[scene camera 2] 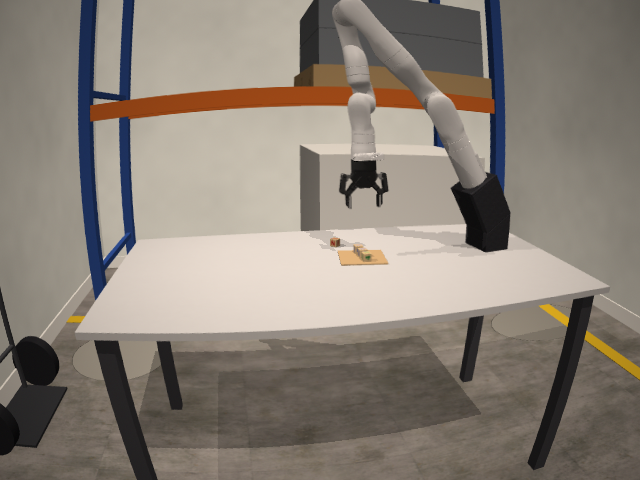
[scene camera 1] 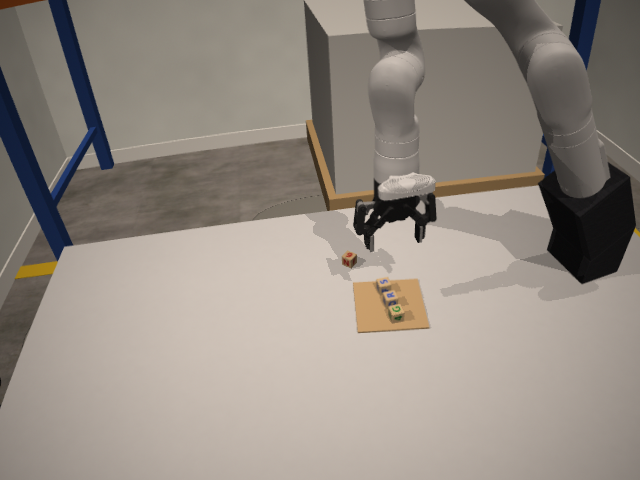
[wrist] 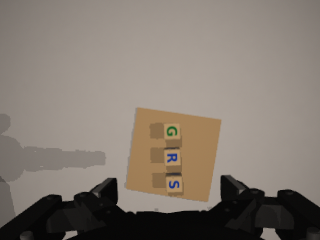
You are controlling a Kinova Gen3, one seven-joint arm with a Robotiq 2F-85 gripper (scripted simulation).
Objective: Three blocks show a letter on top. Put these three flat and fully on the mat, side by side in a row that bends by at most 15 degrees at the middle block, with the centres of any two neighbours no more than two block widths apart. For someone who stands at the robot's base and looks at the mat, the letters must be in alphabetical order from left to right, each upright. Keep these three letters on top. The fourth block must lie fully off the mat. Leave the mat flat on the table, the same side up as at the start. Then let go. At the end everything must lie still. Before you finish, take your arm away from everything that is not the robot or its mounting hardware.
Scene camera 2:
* my gripper: 364, 207
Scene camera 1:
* my gripper: 394, 244
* tan mat: 371, 315
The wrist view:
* my gripper: 168, 188
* tan mat: 199, 139
